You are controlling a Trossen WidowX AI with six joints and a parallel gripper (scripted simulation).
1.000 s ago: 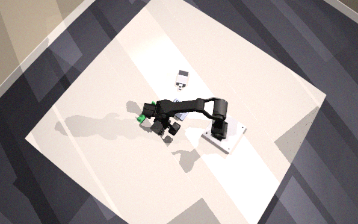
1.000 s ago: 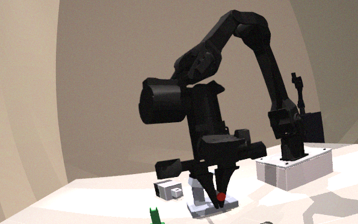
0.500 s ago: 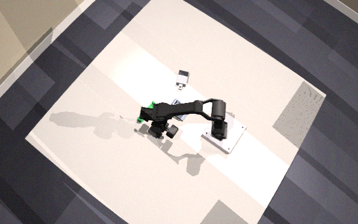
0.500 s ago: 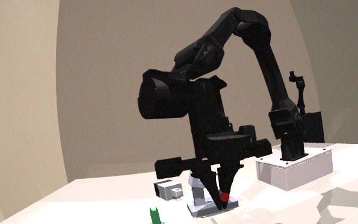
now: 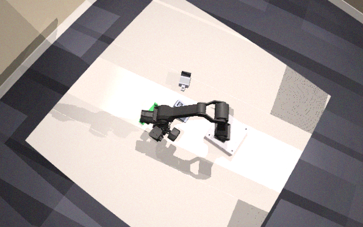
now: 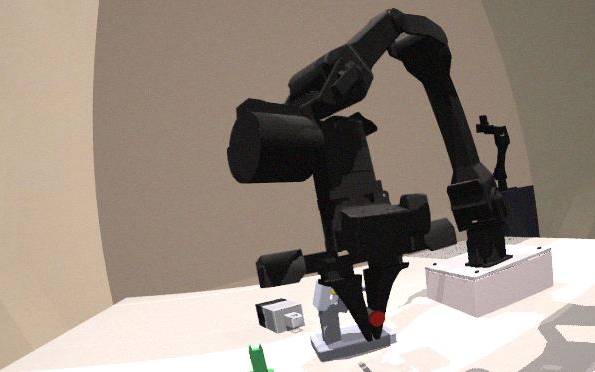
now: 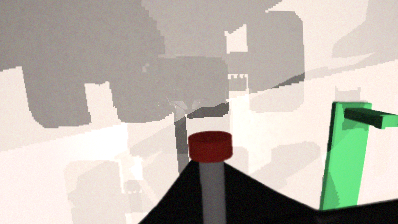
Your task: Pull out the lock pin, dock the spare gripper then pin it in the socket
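Now: gripper tip 11 cm short of the green stand, 7 cm to the left of it and 5 cm above it. From my gripper tip the other things lie so: spare gripper 3 cm ahead, 33 cm to the right, 5 cm below; grey mount 3 cm behind, 17 cm to the right, 2 cm below.
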